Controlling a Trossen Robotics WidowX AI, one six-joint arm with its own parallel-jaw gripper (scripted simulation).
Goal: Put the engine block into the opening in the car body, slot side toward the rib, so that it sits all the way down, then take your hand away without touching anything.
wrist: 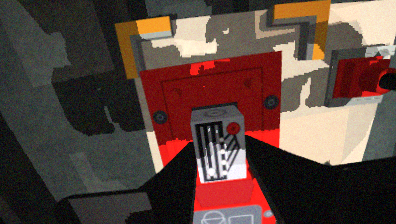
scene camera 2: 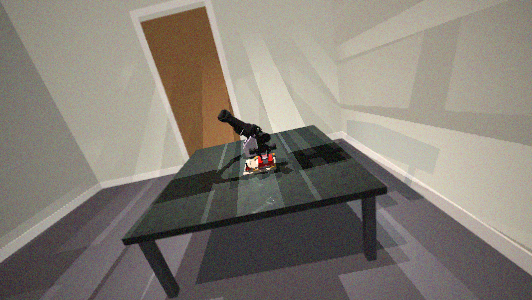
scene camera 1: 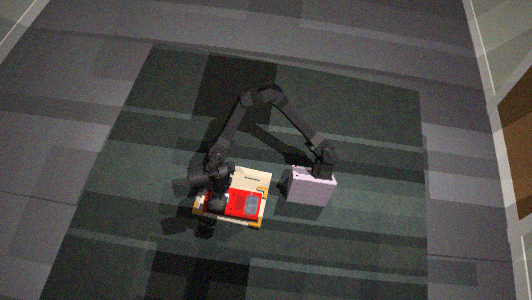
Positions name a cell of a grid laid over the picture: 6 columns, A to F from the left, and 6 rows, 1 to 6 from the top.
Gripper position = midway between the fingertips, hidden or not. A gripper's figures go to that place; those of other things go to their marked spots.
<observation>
My gripper (wrist: D4): 12 cm from the lens. A grey engine block (wrist: D4) is 10 cm from the lens. A red car body (wrist: D3): 11 cm from the lens.
</observation>
